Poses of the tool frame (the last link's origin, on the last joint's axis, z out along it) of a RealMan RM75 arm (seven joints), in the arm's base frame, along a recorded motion.
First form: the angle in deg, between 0 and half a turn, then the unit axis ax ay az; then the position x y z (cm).
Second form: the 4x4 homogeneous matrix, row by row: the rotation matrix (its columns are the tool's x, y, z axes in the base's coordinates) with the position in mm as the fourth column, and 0 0 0 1 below. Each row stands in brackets. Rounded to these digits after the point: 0 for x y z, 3 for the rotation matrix.
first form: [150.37 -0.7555 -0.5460 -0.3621 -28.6 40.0 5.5]
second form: [[0.198 0.950 0.241 -286], [0.592 -0.312 0.743 400], [0.781 -0.004 -0.624 55], [0 0 0 1]]
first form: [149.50 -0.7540 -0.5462 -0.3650 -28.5 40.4 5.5]
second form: [[0.197 0.952 0.235 -285], [0.581 -0.306 0.754 404], [0.790 -0.012 -0.614 55], [0 0 0 1]]
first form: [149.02 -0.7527 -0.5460 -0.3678 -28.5 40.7 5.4]
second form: [[0.195 0.953 0.233 -285], [0.574 -0.304 0.760 407], [0.795 -0.014 -0.606 54], [0 0 0 1]]
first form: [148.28 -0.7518 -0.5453 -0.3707 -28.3 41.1 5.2]
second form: [[0.195 0.954 0.229 -283], [0.564 -0.300 0.769 411], [0.802 -0.021 -0.596 52], [0 0 0 1]]
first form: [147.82 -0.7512 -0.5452 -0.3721 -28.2 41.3 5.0]
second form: [[0.196 0.954 0.226 -282], [0.558 -0.298 0.775 413], [0.806 -0.026 -0.591 50], [0 0 0 1]]
